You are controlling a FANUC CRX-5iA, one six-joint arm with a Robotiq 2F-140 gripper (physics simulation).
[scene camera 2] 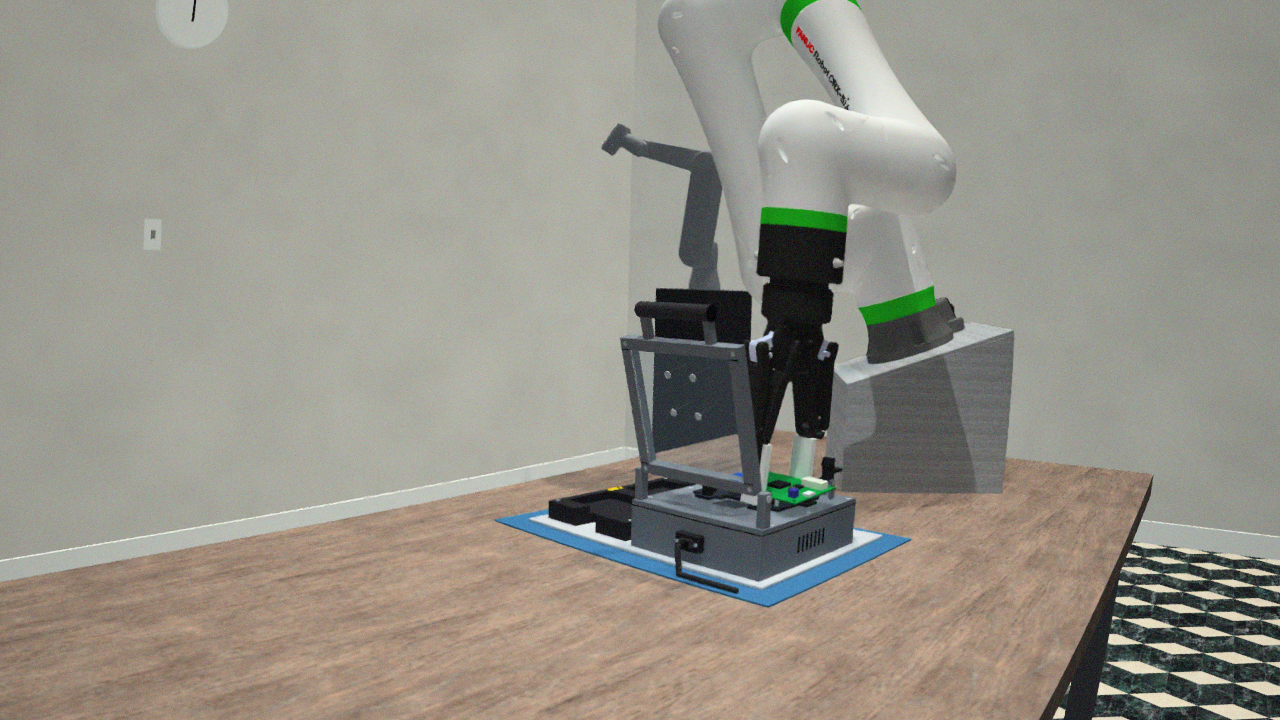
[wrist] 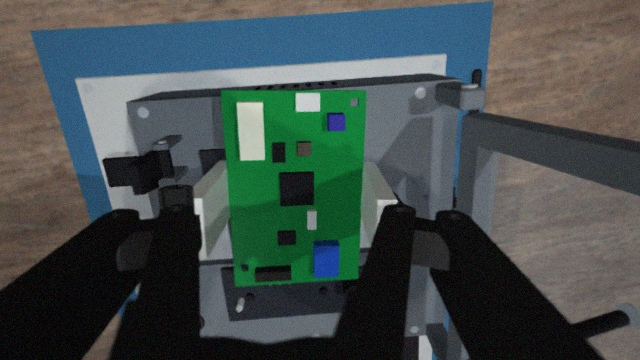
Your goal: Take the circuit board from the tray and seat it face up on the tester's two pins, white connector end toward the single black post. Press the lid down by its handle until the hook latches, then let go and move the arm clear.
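Frame: origin at the arm's base, x up, y ahead, z left, level; centimetres.
Seen in the pictures: gripper, fingertip midpoint: (scene camera 2: 776, 498) (wrist: 297, 183); arm's base, origin of the base link: (scene camera 2: 911, 349).
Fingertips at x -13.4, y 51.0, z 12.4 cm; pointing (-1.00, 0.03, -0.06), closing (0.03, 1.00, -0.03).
Observation:
Pixels of each thing's middle, then the offset from my fingertips to it. "pt": a spot on its surface instead. Level surfaces: height alone.
- green circuit board, body centre: (wrist: 297, 197) (scene camera 2: 776, 482) dy +0.0, dx +1.8, dz -0.1 cm
- grey tester, surface spot: (wrist: 410, 130) pt dy +6.6, dx -0.7, dz +2.8 cm
- light pin, body centre: (wrist: 240, 304) dy -4.0, dx +0.1, dz -8.2 cm
- dark plate, body centre: (wrist: 289, 228) (scene camera 2: 757, 497) dy -0.6, dx -0.5, dz -3.1 cm
- lid frame, body centre: (scene camera 2: 691, 393) dy +10.7, dx +11.9, dz -3.1 cm
- black hook latch, body centre: (wrist: 133, 171) (scene camera 2: 831, 468) dy -7.9, dx +2.4, dz +1.8 cm
- black tray, surface spot: (scene camera 2: 572, 511) pt dy +9.7, dx -4.4, dz -22.5 cm
- blue mat, its level: dx -6.5 cm
- black cable, surface spot: (scene camera 2: 707, 582) pt dy +13.0, dx -6.1, dz +2.1 cm
The green circuit board (scene camera 2: 796, 484) (wrist: 295, 165) is face up between the white finger pads of my gripper (scene camera 2: 784, 469) (wrist: 297, 183), which is shut on its long sides. It is held a little above the grey tester (scene camera 2: 698, 546) (wrist: 410, 130). Its long white connector (wrist: 251, 131) is at the top left in the wrist view. One light pin (wrist: 240, 304) shows on the dark plate (wrist: 285, 307) below the board's lower edge. The other pin and the black post are not clearly visible. The lid frame (scene camera 2: 684, 347) (wrist: 550, 145) stands open, with its black handle (scene camera 2: 675, 310) on top.
A black hook latch (scene camera 2: 830, 467) (wrist: 125, 170) stands at the tester's side opposite the lid hinge. The black tray (scene camera 2: 572, 511) lies beside the tester on the blue mat (scene camera 2: 769, 595) (wrist: 260, 42). A black cable (scene camera 2: 707, 582) lies in front.

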